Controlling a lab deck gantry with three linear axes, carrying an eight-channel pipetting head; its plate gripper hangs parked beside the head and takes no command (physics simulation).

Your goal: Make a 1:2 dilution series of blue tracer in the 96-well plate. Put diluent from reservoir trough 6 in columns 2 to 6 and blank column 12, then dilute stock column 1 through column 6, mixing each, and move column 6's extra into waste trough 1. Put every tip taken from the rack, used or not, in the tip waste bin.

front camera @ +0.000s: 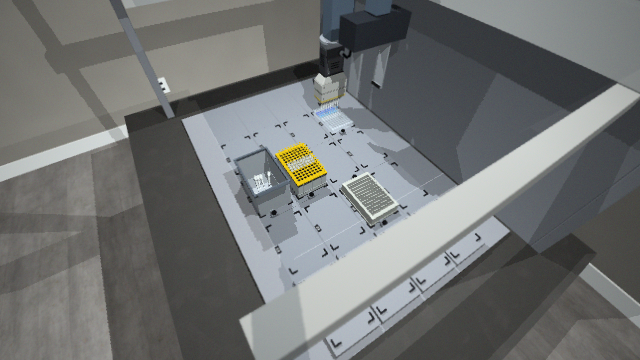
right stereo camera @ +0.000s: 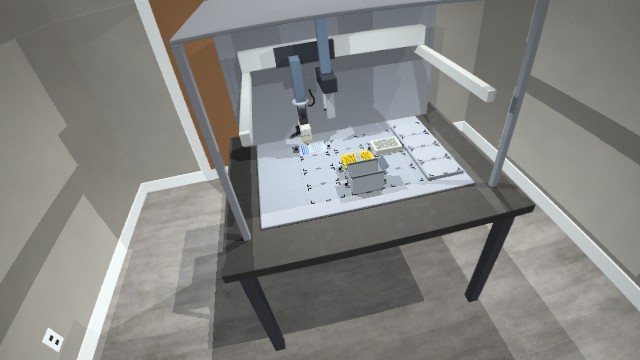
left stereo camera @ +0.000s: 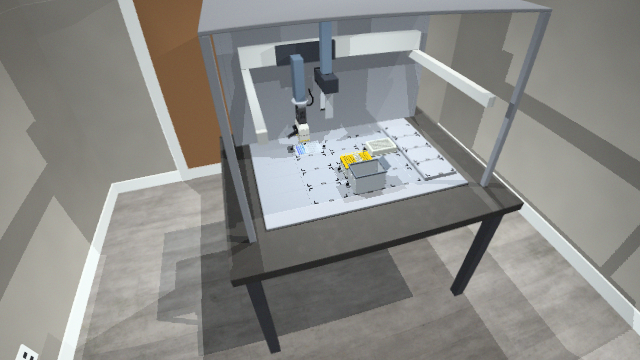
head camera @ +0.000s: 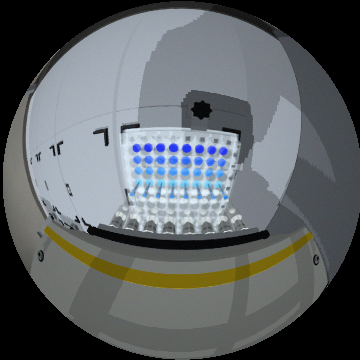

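The pipetting head (front camera: 329,88) (left stereo camera: 303,132) (right stereo camera: 305,133) is low over the 96-well plate (front camera: 346,124) (head camera: 175,131) at the back left of the deck. Its tips (front camera: 329,105) (head camera: 172,192) hold blue liquid and end around the fourth column; whether they are in the wells cannot be told. The first four columns fade from dark blue to cyan; the others look pale. The yellow tip rack (front camera: 300,184) has a pale band of tips mid-rack and dark holes on both sides. The waste bin (front camera: 274,200) (left stereo camera: 369,183) holds loose tips (front camera: 261,181). The parked gripper (left stereo camera: 325,107) hangs high; its opening is unclear.
The pale reservoir (front camera: 385,212) (left stereo camera: 382,150) (right stereo camera: 387,151) stands right of the tip rack; liquid levels in its troughs are not readable. The bin stands in front of the rack. A white rail (front camera: 440,185) crosses the near part of the front view.
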